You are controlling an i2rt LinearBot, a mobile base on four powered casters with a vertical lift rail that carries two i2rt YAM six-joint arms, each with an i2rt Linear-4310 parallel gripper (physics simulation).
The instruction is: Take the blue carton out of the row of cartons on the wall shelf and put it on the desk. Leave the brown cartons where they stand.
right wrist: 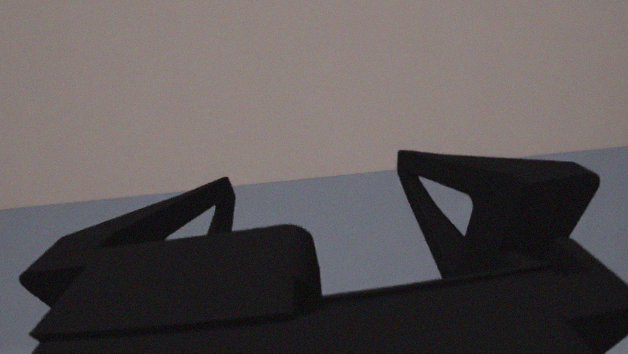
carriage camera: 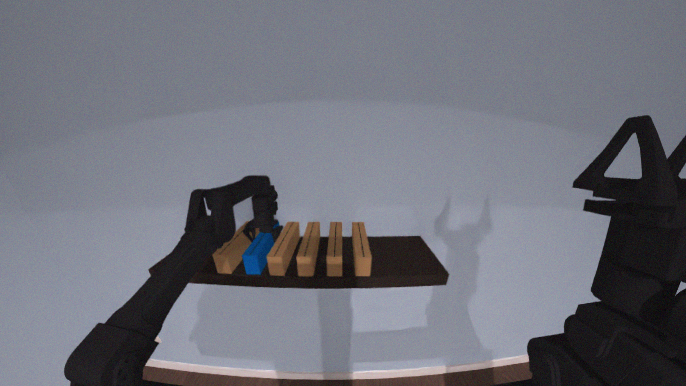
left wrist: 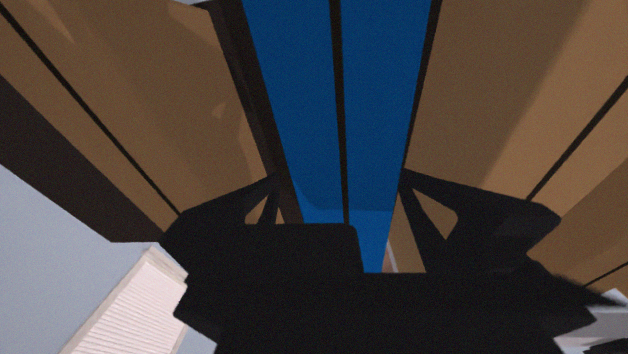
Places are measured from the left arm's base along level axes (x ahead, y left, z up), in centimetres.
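Where they show: left gripper, fingertip midpoint: (left wrist: 337,176); right gripper, fingertip midpoint: (right wrist: 313,174) (carriage camera: 674,119).
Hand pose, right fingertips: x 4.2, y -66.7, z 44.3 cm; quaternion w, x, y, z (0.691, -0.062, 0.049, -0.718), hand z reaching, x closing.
Observation:
After its pixels a point has its place.
The blue carton (carriage camera: 257,253) {x 39.2, y -5.6, z 3.2 cm} (left wrist: 300,90) {x 58.5, y -1.6, z 3.2 cm} stands second from the left in the row on the dark wall shelf (carriage camera: 407,260) {x 45.8, y -59.5, z -4.8 cm} (left wrist: 50,155) {x 54.0, y 29.1, z -4.8 cm}. Brown cartons flank it: one at its left (carriage camera: 232,252) {x 40.9, y 4.6, z 1.9 cm} (left wrist: 150,110) {x 58.5, y 4.7, z 3.1 cm} and one at its right (carriage camera: 283,250) {x 41.2, y -14.0, z 3.2 cm} (left wrist: 465,75) {x 57.7, y -9.4, z -0.5 cm}. My left gripper (carriage camera: 263,232) {x 51.2, y -2.8, z -1.3 cm} (left wrist: 337,176) {x 51.2, y -2.8, z -1.3 cm} is open and points down over the far part of the blue carton, with one finger on each side of it. Whether a finger touches any carton cannot be told. My right gripper (right wrist: 313,174) {x 4.2, y -66.7, z 44.3 cm} is open and empty, raised at the far right of the carriage view.
More brown cartons (carriage camera: 308,250) {x 41.5, y -22.6, z 3.2 cm} (carriage camera: 335,250) {x 41.6, y -31.8, z 3.2 cm} (carriage camera: 361,250) {x 41.6, y -40.8, z 3.3 cm} stand to the right in the row. The desk (carriage camera: 425,381) {x 58.3, y -98.7, z -132.7 cm} shows its pale edge at the bottom of the carriage view, below the shelf. A pale ribbed object (left wrist: 135,300) {x -69.0, y 147.2, z -25.1 cm} shows at the lower left of the left wrist view.

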